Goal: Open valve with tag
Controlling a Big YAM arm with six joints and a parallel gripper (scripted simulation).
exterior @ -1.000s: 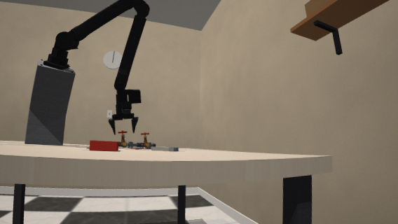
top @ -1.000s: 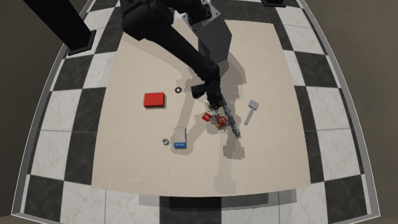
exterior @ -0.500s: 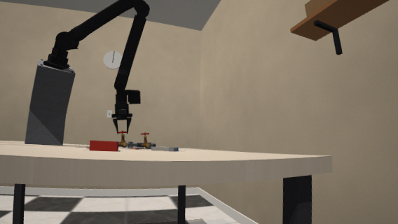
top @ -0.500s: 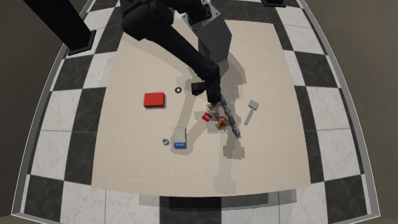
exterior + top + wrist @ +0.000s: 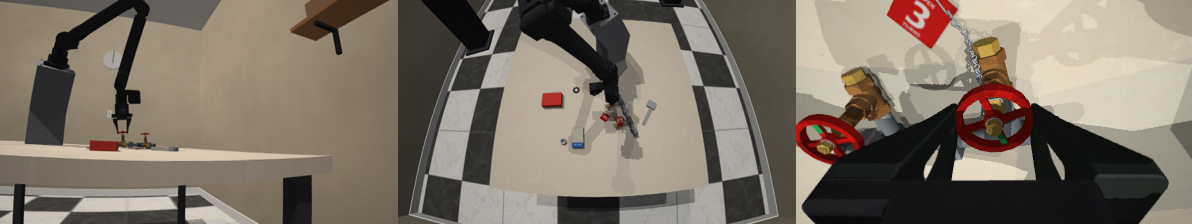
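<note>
My hand is 60 mm short of the red tag, 50 mm to the left of it and 80 mm above it. Also, from my hand: blue box (160 mm ahead, 210 mm to the right, 70 mm below); then red block (80 mm behind, 340 mm to the right, 70 mm below); then grey hammer-like tool (60 mm ahead, 230 mm to the left, 80 mm below).
</note>
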